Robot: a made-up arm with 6 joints. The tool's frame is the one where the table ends.
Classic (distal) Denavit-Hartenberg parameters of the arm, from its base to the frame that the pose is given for. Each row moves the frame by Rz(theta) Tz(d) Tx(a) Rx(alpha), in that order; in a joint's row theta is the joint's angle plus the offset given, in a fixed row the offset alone. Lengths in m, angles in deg.
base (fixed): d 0.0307  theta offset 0  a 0  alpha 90
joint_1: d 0.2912  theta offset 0  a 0.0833  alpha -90
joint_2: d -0.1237  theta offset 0  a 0.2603  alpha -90
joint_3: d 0.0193  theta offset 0  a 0.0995  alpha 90
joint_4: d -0.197  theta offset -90  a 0.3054  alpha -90
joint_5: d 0  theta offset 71.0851  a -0.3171  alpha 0
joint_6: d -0.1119  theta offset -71.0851  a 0.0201  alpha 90
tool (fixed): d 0.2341  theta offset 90  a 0  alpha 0
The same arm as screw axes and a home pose.
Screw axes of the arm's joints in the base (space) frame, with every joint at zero. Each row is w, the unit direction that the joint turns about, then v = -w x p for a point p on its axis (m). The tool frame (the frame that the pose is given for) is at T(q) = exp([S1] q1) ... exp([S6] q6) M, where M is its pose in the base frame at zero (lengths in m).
S1: w 0 -1 0 v 0.0307 0 0
S2: w 0 0 1 v -0.2912 -0.0833 0
S3: w 0 1 0 v 0.093 0 0.3436
S4: w 0 0 1 v -0.2719 -0.4431 0
S5: w 1 0 0 v 0 -0.29 0.5773
S6: w 1 0 0 v 0 0.01 0.4745
M: xyz 0.3312 -0.4946 0.2441 (m) quaternion w x y z 1 0 0 0

